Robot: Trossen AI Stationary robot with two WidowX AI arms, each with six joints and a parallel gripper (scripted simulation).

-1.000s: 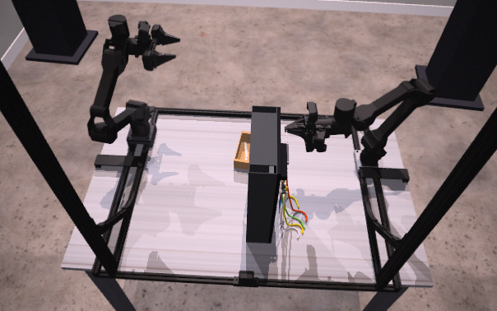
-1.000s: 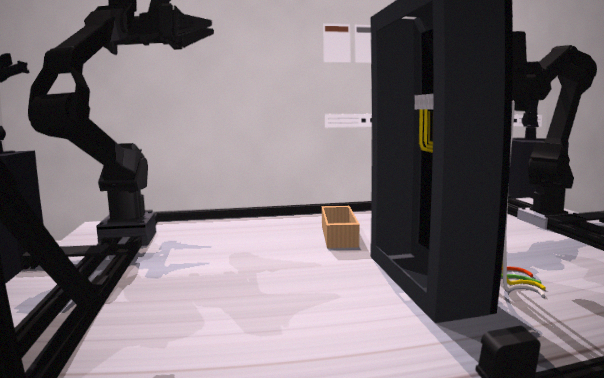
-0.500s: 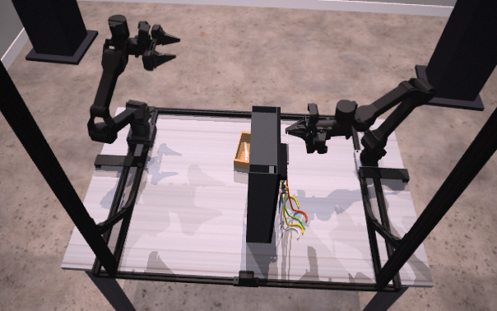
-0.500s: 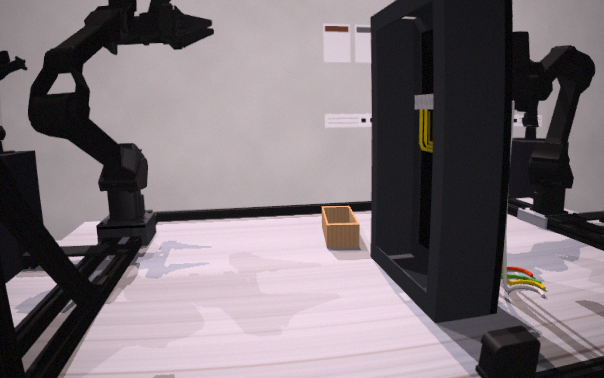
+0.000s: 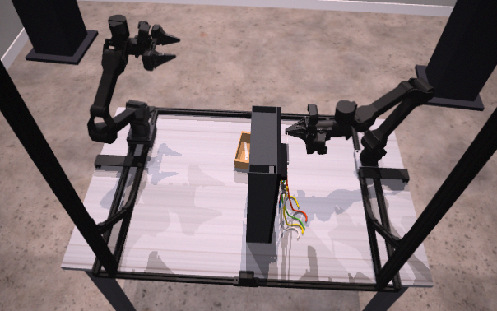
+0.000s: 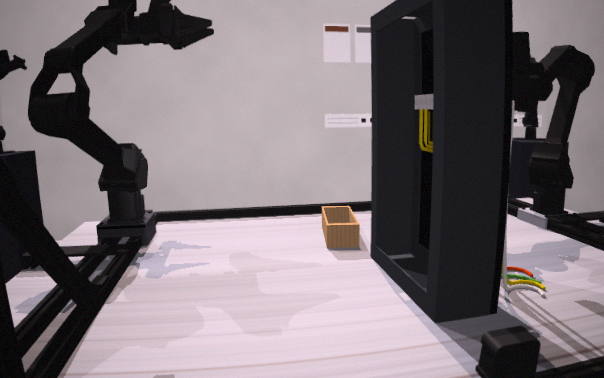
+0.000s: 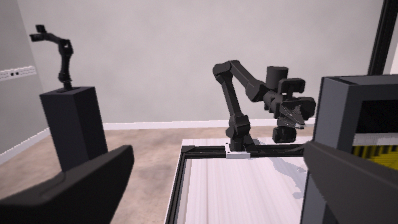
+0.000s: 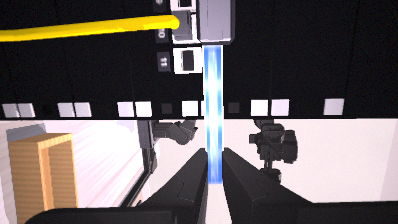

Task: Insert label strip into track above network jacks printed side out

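Right now my right hand is 30 mm past the pale blue label strip and 20 mm to the right of it. From my right hand the other things lie so: black frame rail: 150 mm behind, 120 mm above, 100 mm to the left; then box: 270 mm below, 180 mm to the left, 110 mm ahead.
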